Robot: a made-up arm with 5 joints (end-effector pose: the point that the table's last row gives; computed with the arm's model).
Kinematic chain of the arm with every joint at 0, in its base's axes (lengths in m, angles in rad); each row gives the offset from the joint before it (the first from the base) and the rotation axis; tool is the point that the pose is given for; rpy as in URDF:
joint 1: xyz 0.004 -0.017 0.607 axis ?
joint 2: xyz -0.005 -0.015 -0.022 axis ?
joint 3: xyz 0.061 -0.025 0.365 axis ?
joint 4: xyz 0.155 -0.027 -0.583 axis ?
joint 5: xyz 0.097 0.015 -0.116 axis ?
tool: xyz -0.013 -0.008 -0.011 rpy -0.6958 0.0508 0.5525
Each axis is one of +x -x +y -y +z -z.
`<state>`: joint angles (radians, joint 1 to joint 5).
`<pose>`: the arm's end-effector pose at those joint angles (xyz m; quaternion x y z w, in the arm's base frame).
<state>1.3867 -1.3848 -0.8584 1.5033 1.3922</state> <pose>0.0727 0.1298 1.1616 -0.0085 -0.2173 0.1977 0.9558</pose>
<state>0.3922 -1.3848 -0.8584 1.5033 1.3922</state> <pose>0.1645 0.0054 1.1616 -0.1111 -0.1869 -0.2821 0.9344</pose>
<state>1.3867 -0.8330 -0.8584 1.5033 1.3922</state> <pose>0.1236 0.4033 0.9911 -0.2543 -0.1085 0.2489 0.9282</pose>
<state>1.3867 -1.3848 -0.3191 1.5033 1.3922</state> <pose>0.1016 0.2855 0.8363 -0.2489 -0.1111 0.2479 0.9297</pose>
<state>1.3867 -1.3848 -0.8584 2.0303 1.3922</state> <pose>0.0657 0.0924 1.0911 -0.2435 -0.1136 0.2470 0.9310</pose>
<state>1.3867 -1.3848 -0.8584 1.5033 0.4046</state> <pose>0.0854 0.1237 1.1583 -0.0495 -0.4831 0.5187 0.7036</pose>
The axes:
joint 1: +z
joint 2: +y
joint 3: +y
joint 4: +y
joint 5: -z

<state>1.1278 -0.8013 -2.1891 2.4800 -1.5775</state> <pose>0.0042 -0.1681 1.4230 0.1198 0.5376 -0.8290 0.0972</pose>
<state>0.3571 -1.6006 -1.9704 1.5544 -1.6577</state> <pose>-0.6167 -0.3172 1.2511 0.7037 0.6423 -0.2927 0.0809</pose>
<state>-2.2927 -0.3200 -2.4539 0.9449 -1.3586</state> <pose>-0.1117 -0.0480 1.6815 -0.8399 0.4368 0.0169 0.3216</pose>
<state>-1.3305 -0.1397 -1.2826 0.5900 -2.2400</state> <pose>0.1324 -0.7814 1.0188 -0.5801 -0.0097 0.6362 0.5086</pose>
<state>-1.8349 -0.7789 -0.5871 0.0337 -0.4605</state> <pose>-0.1967 -0.5105 0.9772 -0.8134 0.0446 -0.3343 0.4739</pose>
